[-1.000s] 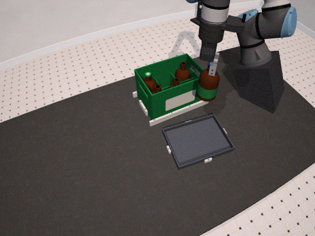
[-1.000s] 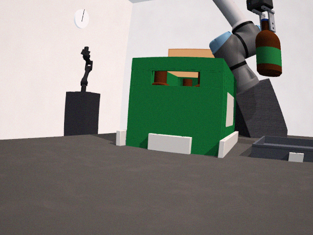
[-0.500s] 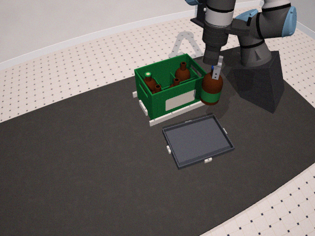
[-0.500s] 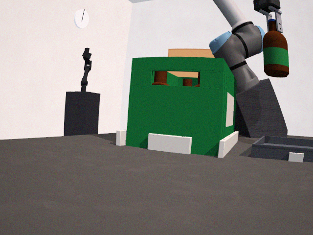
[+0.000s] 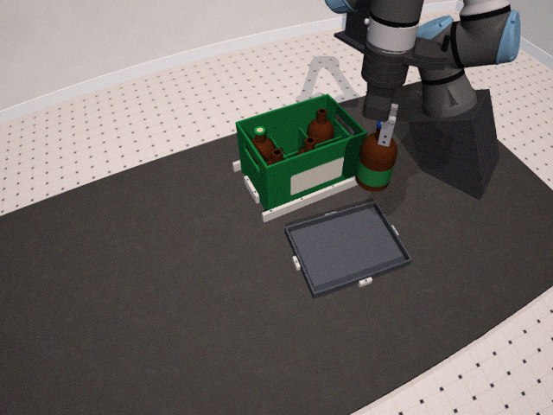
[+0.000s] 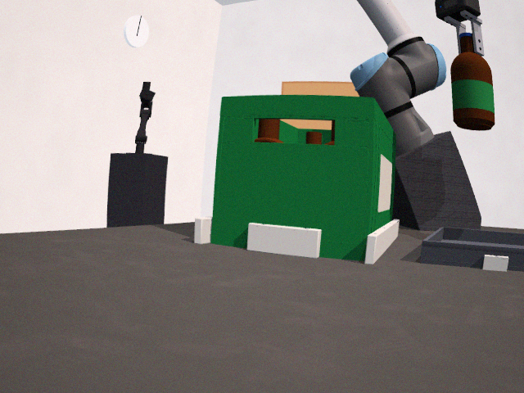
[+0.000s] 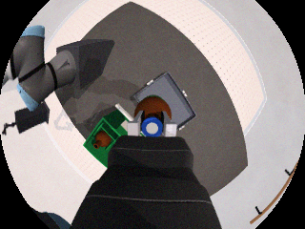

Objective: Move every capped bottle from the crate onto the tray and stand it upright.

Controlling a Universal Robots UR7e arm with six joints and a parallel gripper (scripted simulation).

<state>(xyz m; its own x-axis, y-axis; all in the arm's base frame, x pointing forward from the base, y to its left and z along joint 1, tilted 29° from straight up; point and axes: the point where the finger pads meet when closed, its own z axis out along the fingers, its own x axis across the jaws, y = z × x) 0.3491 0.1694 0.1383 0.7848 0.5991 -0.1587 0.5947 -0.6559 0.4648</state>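
The blue-capped bottle lies 6 cm below my hand. The rest, counted from my hand: crate: 24 cm to the right, 24 cm below, 1 cm ahead; then grey tray: 31 cm below, 6 cm ahead, 2 cm to the left; then open bottle: 27 cm to the right, 24 cm below, 8 cm behind.
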